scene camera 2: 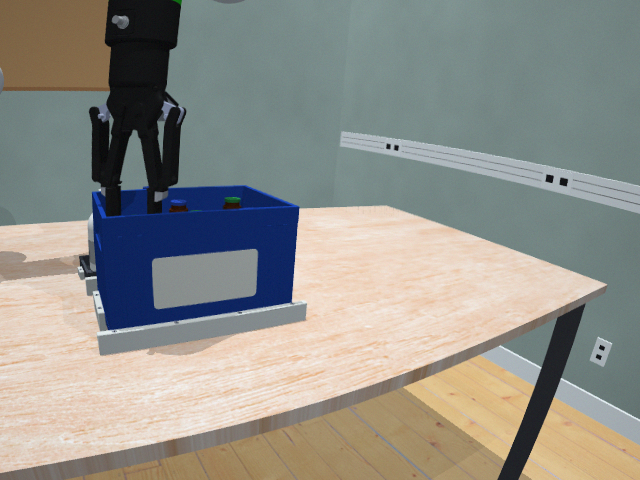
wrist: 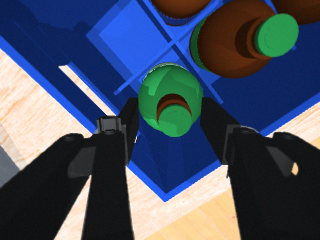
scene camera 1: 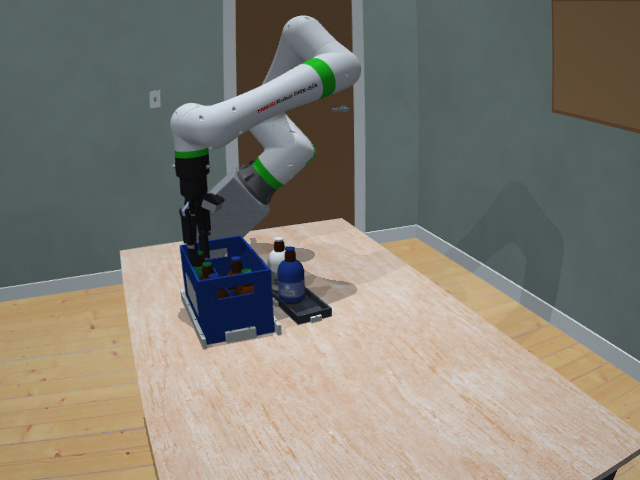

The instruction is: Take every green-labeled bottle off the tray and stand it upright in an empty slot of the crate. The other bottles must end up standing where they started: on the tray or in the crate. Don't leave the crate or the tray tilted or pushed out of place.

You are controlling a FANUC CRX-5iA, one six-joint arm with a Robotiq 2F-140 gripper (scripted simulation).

Labels:
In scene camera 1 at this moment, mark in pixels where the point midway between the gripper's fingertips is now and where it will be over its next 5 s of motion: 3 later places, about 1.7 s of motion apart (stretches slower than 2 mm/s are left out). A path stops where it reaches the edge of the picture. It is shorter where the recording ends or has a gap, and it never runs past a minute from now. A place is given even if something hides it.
The gripper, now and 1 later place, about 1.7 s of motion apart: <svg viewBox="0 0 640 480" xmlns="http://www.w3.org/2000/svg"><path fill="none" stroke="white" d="M200 261L197 234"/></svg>

